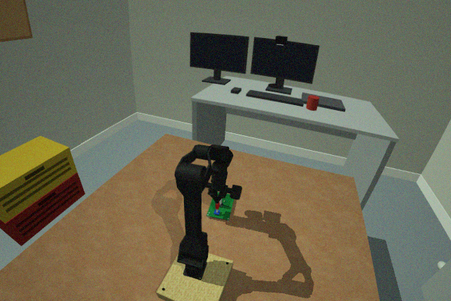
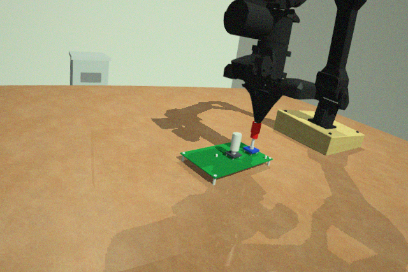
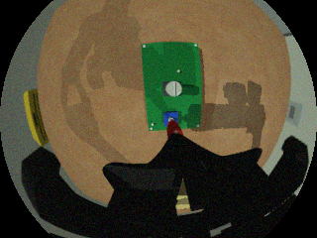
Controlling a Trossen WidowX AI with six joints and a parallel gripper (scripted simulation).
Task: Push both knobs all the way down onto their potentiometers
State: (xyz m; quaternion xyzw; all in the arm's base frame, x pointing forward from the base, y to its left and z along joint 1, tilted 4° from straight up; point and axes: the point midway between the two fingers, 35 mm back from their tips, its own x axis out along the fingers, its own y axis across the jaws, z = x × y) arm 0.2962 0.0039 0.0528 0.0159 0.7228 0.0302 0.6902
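Now: gripper tip 5 cm short of the white knob and 3 cm above it. From my gripper tip the other things lie so: red knob 1 cm below.
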